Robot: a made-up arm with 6 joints.
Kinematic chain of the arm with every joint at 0, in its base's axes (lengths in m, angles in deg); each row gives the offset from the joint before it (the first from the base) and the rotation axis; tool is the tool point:
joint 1: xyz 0 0 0.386 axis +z
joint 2: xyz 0 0 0 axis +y
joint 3: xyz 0 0 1.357 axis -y
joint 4: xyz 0 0 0 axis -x
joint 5: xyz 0.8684 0 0 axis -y
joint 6: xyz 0 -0.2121 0 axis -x
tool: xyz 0 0 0
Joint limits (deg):
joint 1: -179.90..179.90
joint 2: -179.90..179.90
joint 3: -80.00..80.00
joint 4: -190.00..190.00
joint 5: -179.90..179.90
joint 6: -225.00..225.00
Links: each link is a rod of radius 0.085 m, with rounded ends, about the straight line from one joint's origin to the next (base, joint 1, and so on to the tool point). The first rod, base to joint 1, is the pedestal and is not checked.
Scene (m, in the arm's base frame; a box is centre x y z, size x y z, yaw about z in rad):
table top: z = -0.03
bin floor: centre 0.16 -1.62 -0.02 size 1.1 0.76 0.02 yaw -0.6
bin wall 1: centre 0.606 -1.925 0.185 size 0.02 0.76 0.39 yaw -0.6
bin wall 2: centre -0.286 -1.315 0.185 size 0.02 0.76 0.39 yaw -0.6
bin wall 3: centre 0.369 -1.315 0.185 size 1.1 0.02 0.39 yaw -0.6
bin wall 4: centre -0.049 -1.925 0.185 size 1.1 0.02 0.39 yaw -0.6
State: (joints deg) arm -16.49 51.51 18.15 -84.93 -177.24 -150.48
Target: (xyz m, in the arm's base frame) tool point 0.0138 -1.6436 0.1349
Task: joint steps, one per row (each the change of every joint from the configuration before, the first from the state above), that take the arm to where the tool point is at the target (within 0.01 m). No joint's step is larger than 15 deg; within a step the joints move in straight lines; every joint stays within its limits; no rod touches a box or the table.
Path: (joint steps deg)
1: -12.40 -4.57 2.07 8.31 1.46 -4.22
2: -12.39 -4.57 2.07 8.32 1.45 -4.21
3: -12.40 -4.56 2.07 8.31 1.46 -4.22
4: -12.39 -4.57 2.08 8.32 1.46 -4.22
5: -7.23 11.00 -3.39 -8.18 -1.94 5.62
6: -7.23 11.01 -3.38 -8.17 -1.95 5.63
7: -7.22 11.01 -3.39 -8.17 -1.94 5.62

